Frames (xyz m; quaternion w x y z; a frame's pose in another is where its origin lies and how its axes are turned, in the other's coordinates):
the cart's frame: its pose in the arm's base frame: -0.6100 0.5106 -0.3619 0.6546 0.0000 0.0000 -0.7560
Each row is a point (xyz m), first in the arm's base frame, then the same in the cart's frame.
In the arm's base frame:
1: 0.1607 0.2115 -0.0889
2: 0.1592 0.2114 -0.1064
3: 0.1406 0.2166 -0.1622
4: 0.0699 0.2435 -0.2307
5: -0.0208 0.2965 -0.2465
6: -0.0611 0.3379 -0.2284
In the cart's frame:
1: 0.1858 0.8056 0.2730
2: 0.1861 0.8041 0.2555
3: 0.1836 0.7849 0.1997
4: 0.1671 0.7111 0.1312
5: 0.1276 0.6138 0.1154
6: 0.0924 0.5680 0.1335

